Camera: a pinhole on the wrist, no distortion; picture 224 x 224 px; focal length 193.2 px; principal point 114.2 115.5 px. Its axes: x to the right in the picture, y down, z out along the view. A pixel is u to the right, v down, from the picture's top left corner.
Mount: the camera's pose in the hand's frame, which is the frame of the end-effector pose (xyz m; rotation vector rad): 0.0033 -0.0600 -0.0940 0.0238 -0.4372 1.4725
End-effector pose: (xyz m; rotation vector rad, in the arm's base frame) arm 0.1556 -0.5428 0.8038 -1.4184 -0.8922 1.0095
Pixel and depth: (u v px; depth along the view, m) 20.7 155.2 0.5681
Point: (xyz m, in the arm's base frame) -0.2266 -0.6439 1.2913
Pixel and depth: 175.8 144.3 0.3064
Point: -0.0783 -0.5788 0.8598
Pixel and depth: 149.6 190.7 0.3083
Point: -0.0760 -0.6546 0.8982
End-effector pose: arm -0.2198 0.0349 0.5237 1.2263 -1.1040 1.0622
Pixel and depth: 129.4 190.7 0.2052
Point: -0.1528 -0.0521 0.3842
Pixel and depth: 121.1 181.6 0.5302
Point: -0.1211 -0.3338 0.1956
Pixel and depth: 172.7 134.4 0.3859
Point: -0.2048 -0.2566 0.3907
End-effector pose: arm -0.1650 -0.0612 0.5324 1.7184 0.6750 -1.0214
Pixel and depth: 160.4 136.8 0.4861
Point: -0.4357 -0.3797 0.5892
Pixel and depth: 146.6 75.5 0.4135
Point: -0.3788 -0.3252 0.4455
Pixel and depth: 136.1 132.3 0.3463
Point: -0.3904 -0.2313 0.5449
